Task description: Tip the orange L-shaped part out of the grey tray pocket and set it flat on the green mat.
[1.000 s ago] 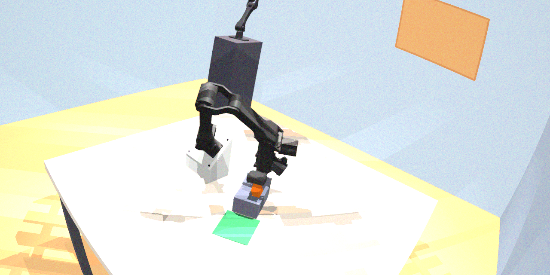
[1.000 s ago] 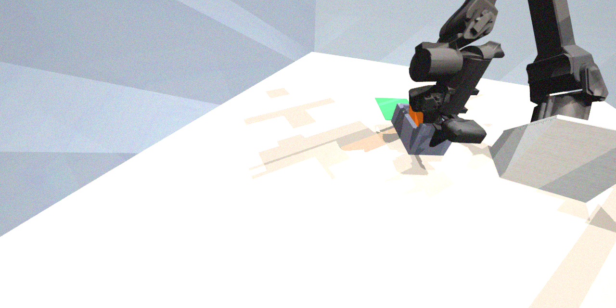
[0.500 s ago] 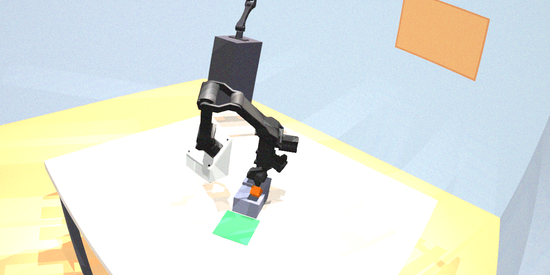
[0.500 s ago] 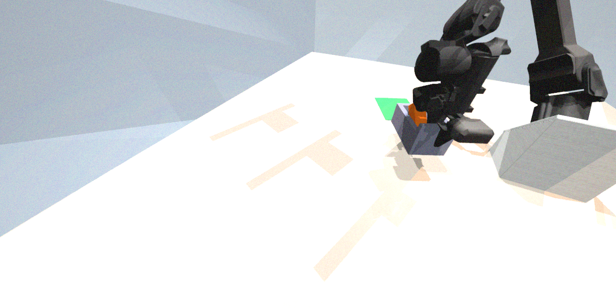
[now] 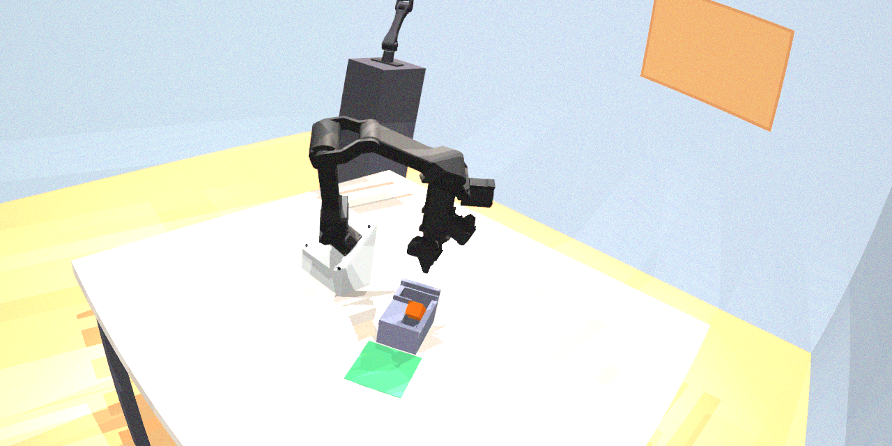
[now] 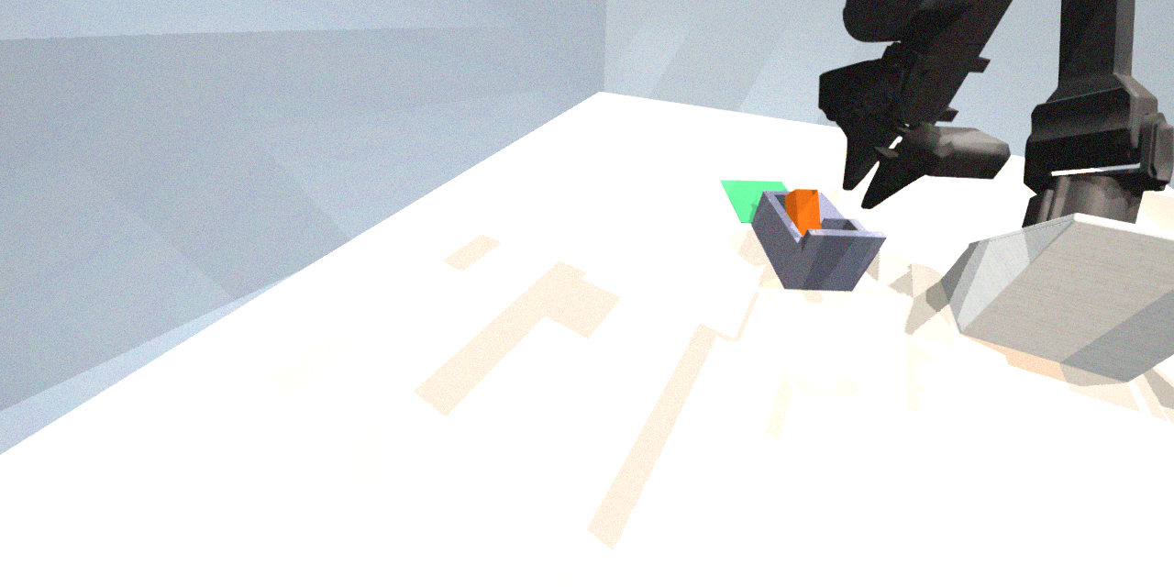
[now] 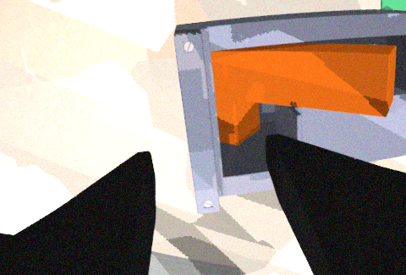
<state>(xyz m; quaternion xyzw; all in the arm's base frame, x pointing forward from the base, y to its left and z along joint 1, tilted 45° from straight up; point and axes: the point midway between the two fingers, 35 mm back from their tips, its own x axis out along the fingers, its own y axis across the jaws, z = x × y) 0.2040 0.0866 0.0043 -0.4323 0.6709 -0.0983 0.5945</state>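
Now: the orange L-shaped part 9 cm below my gripper tip, 4 cm to the right of it and 1 cm ahead of it. From my gripper tip the other things lie so: green mat: 20 cm to the right, 15 cm below, 10 cm ahead.
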